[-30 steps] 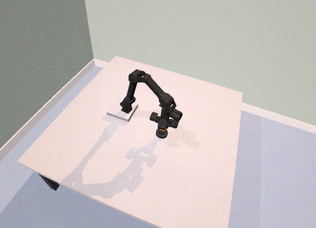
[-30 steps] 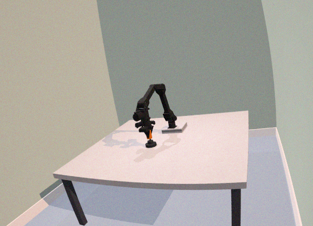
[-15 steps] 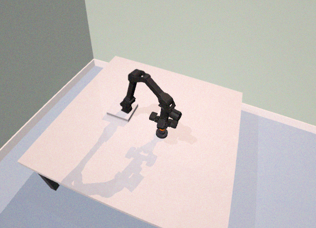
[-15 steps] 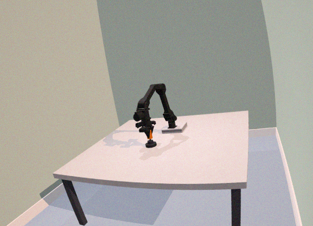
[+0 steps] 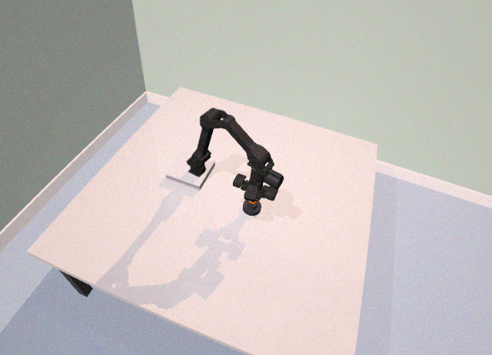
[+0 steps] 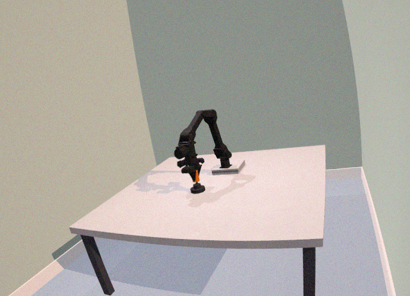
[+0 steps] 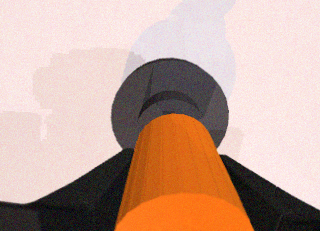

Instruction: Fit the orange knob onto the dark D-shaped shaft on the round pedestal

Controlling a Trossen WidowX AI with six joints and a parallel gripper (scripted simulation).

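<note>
The orange knob lies 2 cm above my gripper tip. Also, from my gripper tip: round pedestal (4 cm below).
</note>
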